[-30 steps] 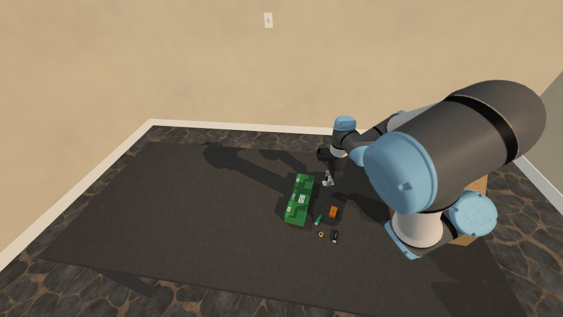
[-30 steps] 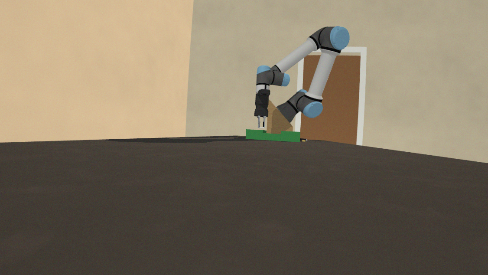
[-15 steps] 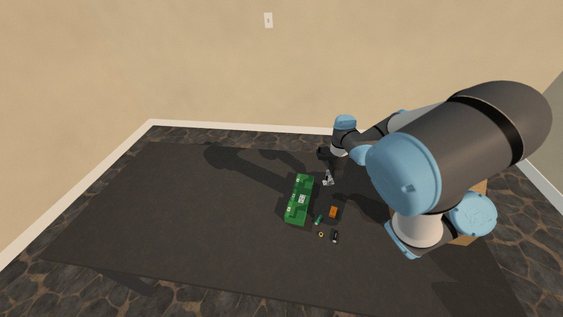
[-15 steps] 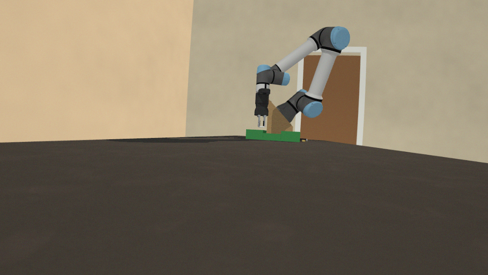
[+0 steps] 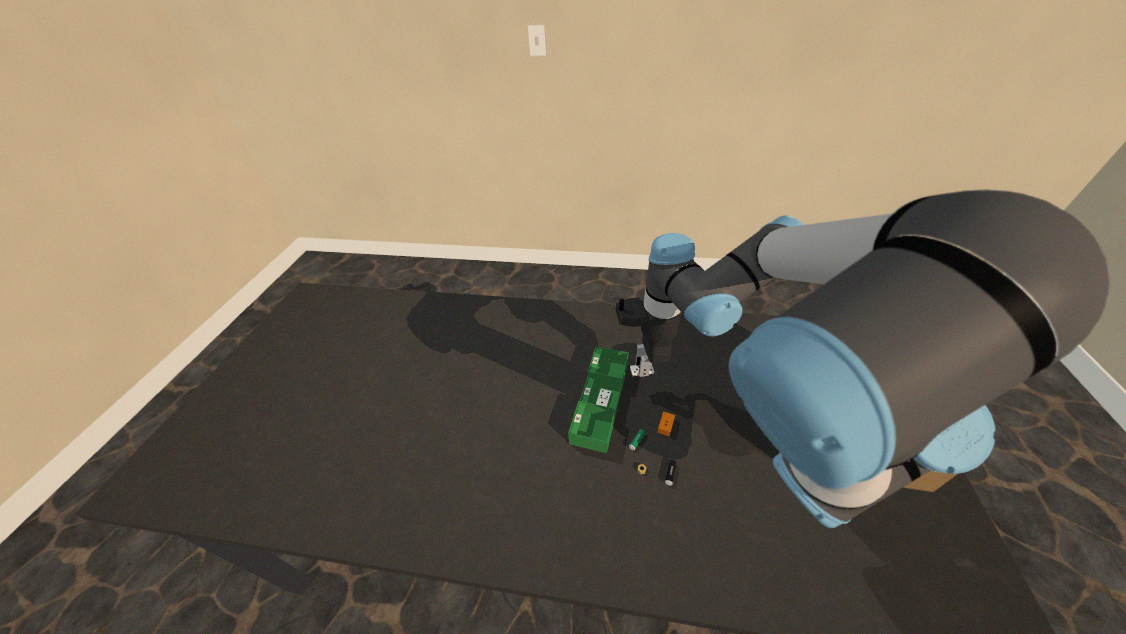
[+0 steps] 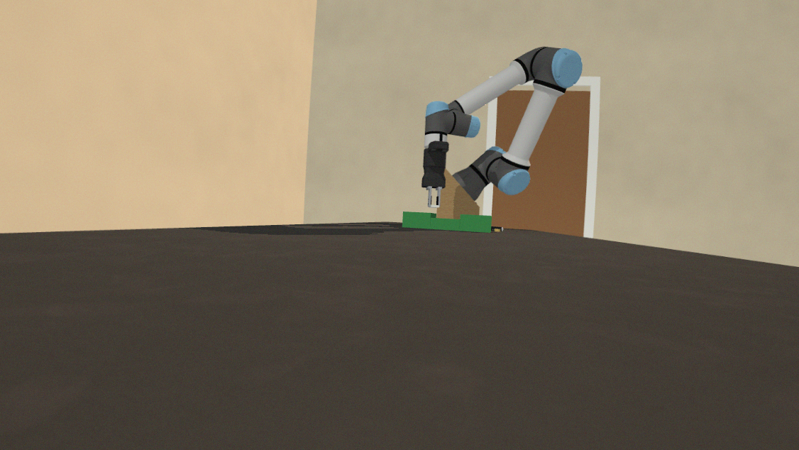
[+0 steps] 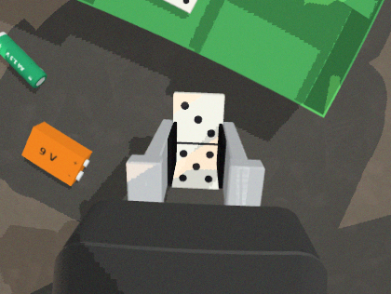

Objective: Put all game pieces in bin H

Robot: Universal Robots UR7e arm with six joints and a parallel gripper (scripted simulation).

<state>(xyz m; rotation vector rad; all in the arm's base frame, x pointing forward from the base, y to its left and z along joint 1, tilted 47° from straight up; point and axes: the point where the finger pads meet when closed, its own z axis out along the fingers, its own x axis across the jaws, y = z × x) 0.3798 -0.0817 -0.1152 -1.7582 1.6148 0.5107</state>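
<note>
Right now the green bin marked K is 9 cm ahead of my hand, 4 cm to the left of it and 6 cm below it. From my hand the other things lie so: orange block (5 cm behind, 9 cm to the left, 8 cm below); green cylinder (2 cm ahead, 14 cm to the left, 8 cm below); white domino (1 cm below).
</note>
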